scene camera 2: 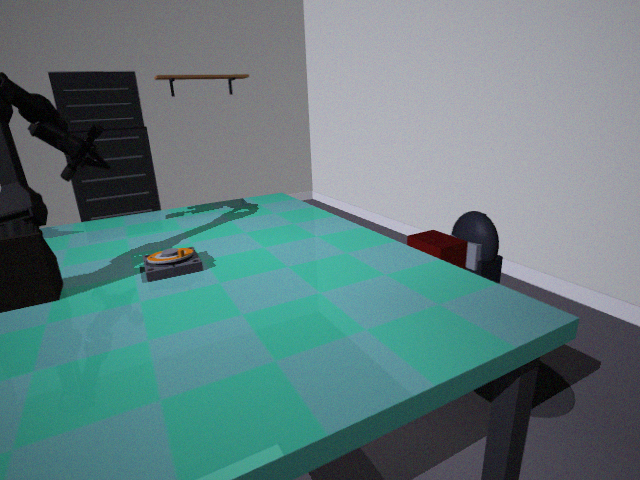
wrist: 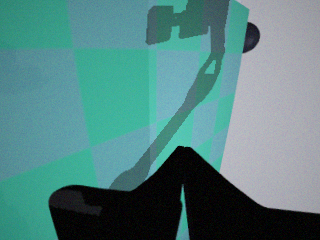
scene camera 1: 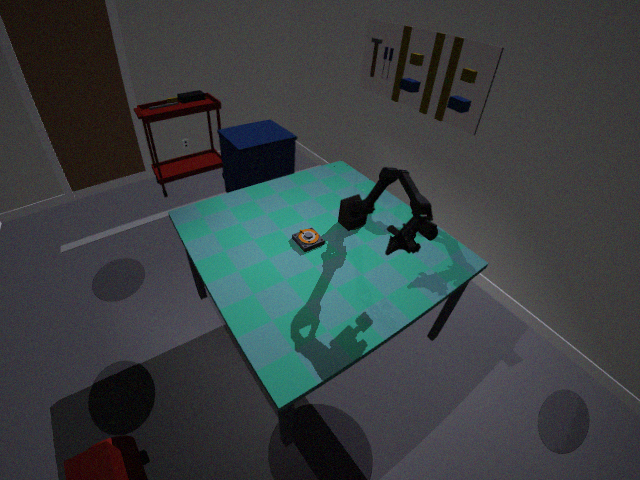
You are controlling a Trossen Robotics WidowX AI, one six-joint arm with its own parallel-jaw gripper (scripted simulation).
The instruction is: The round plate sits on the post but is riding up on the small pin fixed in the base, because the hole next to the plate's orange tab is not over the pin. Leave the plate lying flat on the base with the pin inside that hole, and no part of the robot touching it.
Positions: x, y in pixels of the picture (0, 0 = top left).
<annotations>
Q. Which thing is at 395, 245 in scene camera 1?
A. My gripper.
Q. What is my gripper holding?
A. Nothing.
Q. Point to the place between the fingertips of my gripper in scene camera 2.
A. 110, 168
</annotations>
